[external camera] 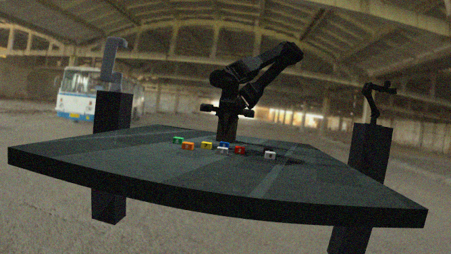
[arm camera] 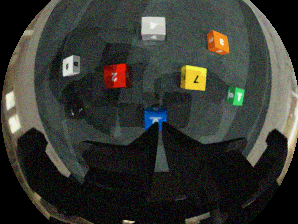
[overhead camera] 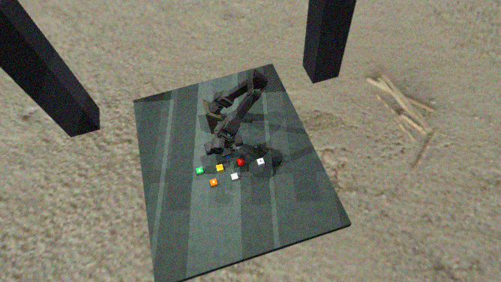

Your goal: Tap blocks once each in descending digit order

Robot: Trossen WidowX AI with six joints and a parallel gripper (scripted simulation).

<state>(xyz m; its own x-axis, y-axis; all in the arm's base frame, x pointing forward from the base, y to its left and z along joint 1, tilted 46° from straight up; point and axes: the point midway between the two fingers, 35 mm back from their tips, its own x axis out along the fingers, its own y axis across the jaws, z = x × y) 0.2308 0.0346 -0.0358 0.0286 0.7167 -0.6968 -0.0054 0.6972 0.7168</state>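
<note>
Right now the blue block is 4 cm below my gripper tip and 1 cm behind it. From my gripper tip the other things lie so: yellow block: 6 cm ahead, 5 cm to the right, 4 cm below; then grey block: 13 cm ahead, 4 cm below, 1 cm to the left; then red block: 6 cm to the left, 6 cm ahead, 4 cm below.
</note>
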